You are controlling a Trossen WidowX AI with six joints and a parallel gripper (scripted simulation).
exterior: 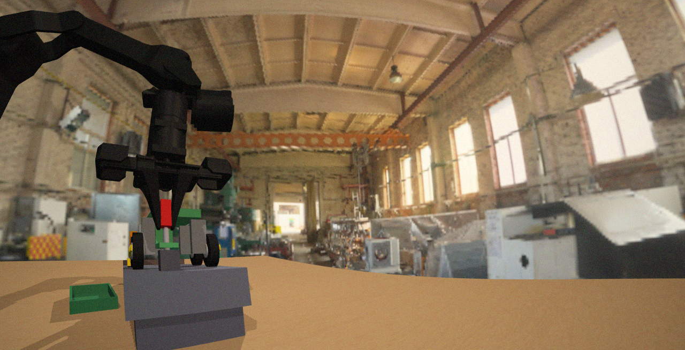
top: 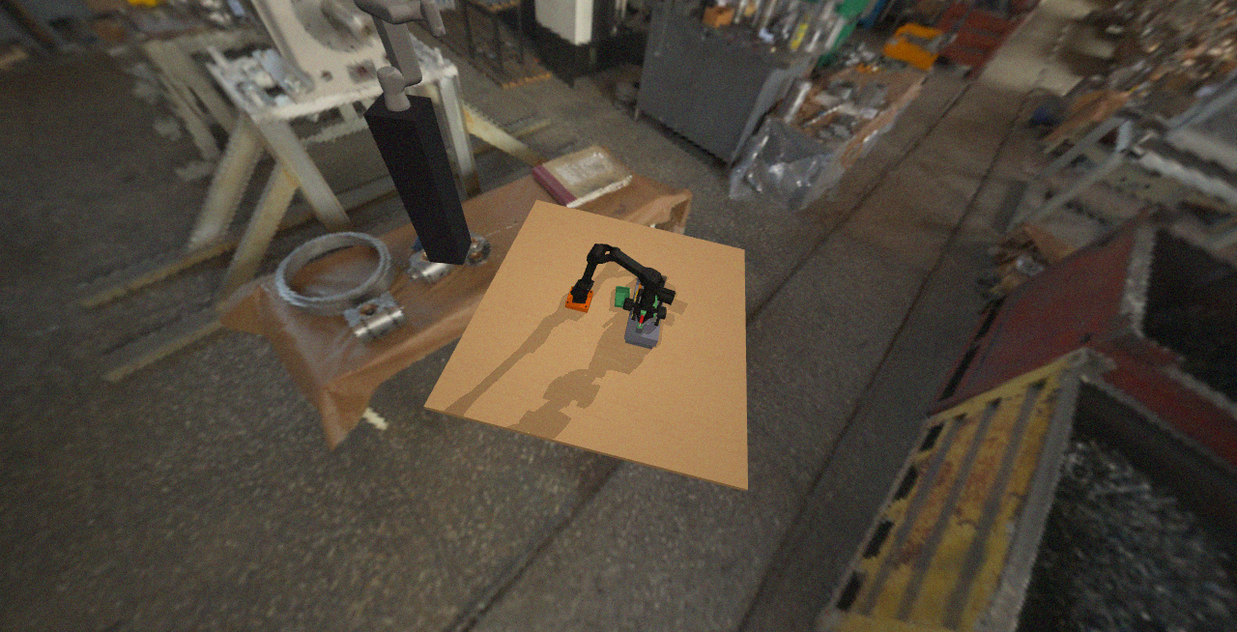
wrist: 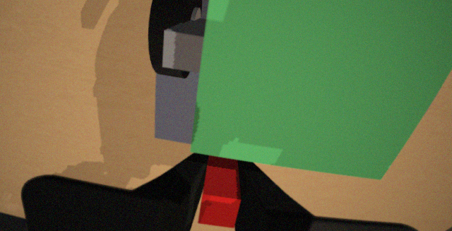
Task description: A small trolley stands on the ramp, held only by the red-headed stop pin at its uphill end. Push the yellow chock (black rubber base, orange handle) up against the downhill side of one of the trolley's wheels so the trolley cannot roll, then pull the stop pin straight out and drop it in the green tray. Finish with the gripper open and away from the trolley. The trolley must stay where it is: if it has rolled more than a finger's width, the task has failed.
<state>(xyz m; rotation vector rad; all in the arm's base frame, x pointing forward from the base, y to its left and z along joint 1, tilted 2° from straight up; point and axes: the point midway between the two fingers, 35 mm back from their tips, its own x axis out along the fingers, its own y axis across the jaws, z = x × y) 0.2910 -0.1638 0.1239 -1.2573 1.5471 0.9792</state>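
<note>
My gripper tip is 22 cm to the right of the green tray, 15 cm above it and 7 cm past it. Also, from my gripper tip: ramp: 10 cm to the left, 9 cm below, 4 cm ahead; green trolley: 10 cm to the left, 4 cm ahead, 2 cm below; stop pin: right at my gripper tip.
</note>
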